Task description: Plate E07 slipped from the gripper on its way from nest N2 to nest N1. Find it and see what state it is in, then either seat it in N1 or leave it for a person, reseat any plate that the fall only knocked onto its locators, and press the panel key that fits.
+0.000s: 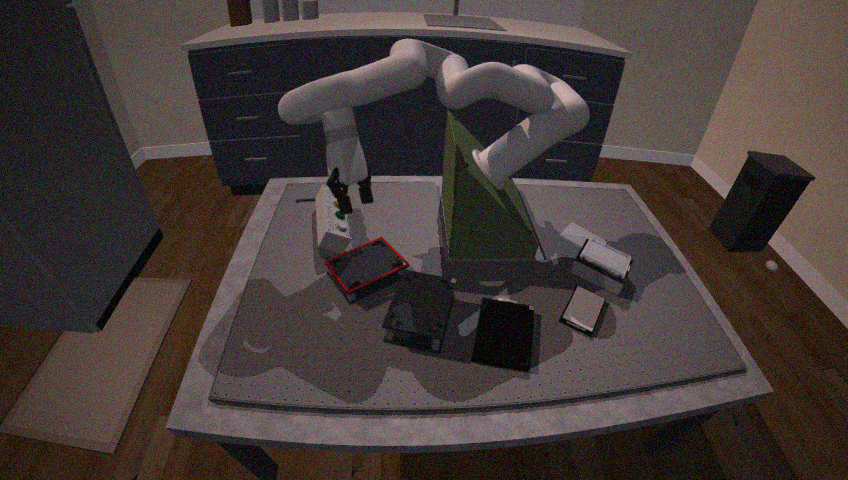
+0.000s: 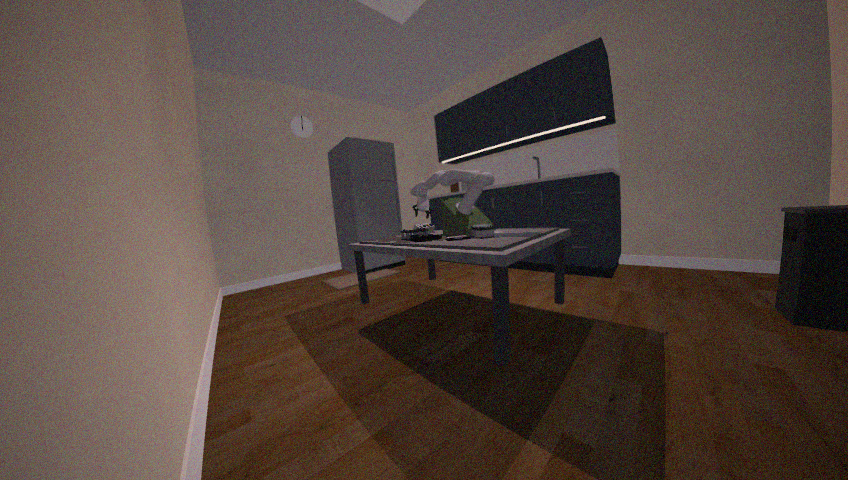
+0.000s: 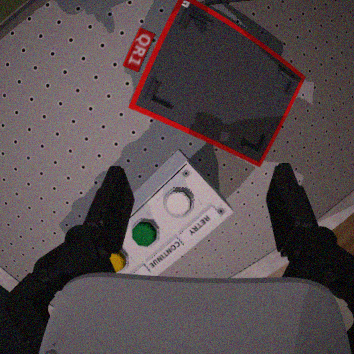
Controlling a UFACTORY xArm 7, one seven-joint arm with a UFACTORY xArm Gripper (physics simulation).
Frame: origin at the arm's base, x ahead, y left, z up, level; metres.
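Seen in the pictures: gripper, fingertip midpoint: (image 1: 357,208) (image 2: 421,217) (image 3: 198,181); arm's base, link origin: (image 1: 487,170) (image 2: 463,209).
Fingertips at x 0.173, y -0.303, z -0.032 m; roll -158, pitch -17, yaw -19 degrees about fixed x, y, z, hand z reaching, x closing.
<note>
Pixels of each thing's middle, then the offset from my fingertips to it. "spot": a spot on its surface instead. Level surfaces: height alone.
- key panel, body centre: (image 3: 142,244) (image 1: 331,217) (image 2: 424,228) dz -0.099, dx -0.082, dy -0.100 m
- white key, body centre: (image 3: 178,202) dz -0.077, dx -0.019, dy -0.053 m
- green key, body centre: (image 3: 144,233) dz -0.077, dx -0.066, dy -0.070 m
- yellow key, body centre: (image 3: 114,259) dz -0.077, dx -0.113, dy -0.088 m
- red-edged dark tray, body centre: (image 3: 221,86) (image 1: 366,268) dz -0.118, dx +0.076, dy +0.030 m
- QR1 label, surface spot: (image 3: 138,50) spot: dz -0.139, dx +0.011, dy +0.101 m
- light-topped block, surface spot: (image 1: 604,258) spot: dz -0.086, dx -0.003, dy +0.630 m
- pale flat piece, body centre: (image 1: 583,239) dz -0.137, dx -0.140, dy +0.616 m
- thin dark rod, surface spot: (image 1: 305,200) spot: dz -0.137, dx -0.204, dy -0.229 m
- perforated board, surface height: dz -0.140 m
My gripper (image 1: 357,206) (image 2: 421,214) (image 3: 198,181) is open and empty above the key panel (image 1: 334,236) (image 3: 202,199). The panel shows a white key (image 3: 178,202), a green key (image 3: 144,234) and part of a yellow key (image 3: 118,262); the labels RETRY and CONTINUE are readable. The red-edged dark tray (image 1: 365,264) (image 3: 215,75), beside the QR1 label (image 3: 138,50), has corner locators and no plate on it. Two dark platforms (image 1: 419,309) (image 1: 504,336) stand nearer the front. At right are a light-topped block (image 1: 604,258) and a smaller one (image 1: 584,309). I cannot tell which item is E07.
A green wedge-shaped stand (image 1: 484,231) is by the arm's base, right of the gripper. A pale flat piece (image 1: 577,231) lies behind the light-topped block. A thin dark rod (image 1: 305,200) lies left of the panel. The table (image 1: 416,429) (image 2: 505,256) carries a perforated board (image 1: 285,380).
</note>
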